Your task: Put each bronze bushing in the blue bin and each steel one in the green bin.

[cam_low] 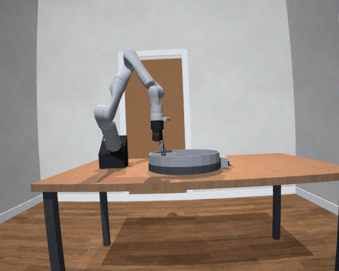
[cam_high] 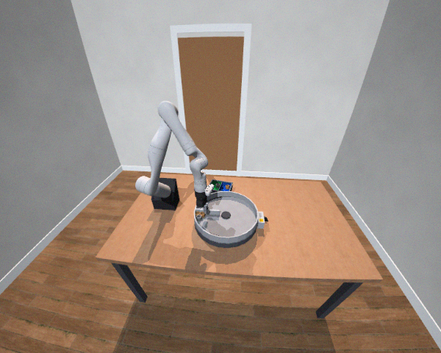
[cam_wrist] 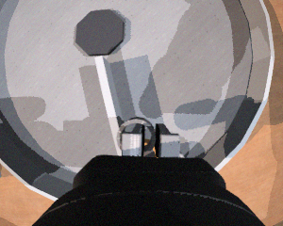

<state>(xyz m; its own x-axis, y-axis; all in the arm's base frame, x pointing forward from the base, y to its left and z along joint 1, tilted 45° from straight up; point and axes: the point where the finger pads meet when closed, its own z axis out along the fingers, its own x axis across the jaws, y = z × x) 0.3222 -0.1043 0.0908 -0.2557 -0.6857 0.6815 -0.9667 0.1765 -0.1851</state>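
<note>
Right now the blue bin is 37 cm to the left of my hand, 10 cm below it and 6 cm ahead of it. Also, from my hand: grey turntable 13 cm ahead, 7 cm below, 3 cm to the left.
</note>
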